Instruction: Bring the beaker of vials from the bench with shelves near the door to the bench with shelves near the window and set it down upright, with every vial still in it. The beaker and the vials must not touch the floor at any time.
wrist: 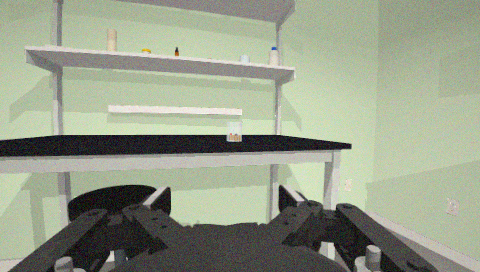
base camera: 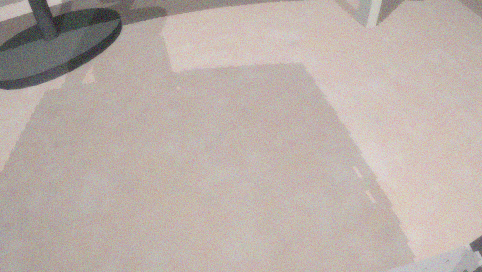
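Observation:
The clear beaker (wrist: 234, 132) stands upright on the black top of the bench with shelves (wrist: 150, 145) in the wrist view, right of the middle, with several small orange-brown vials (wrist: 234, 137) low inside it. My gripper (wrist: 225, 198) is open and empty in the lower part of the wrist view. It is apart from the bench, and the beaker shows beyond and above the fingertips, a little right of the midline between them. The gripper does not show in the base camera view.
A round black stool seat (wrist: 112, 197) stands before the bench at the left; a stool base (base camera: 95, 45) is at the base view's upper left. A bench leg (base camera: 372, 12) is at its top. The upper shelf (wrist: 165, 65) holds bottles and jars. A white ledge (wrist: 175, 110) is below it.

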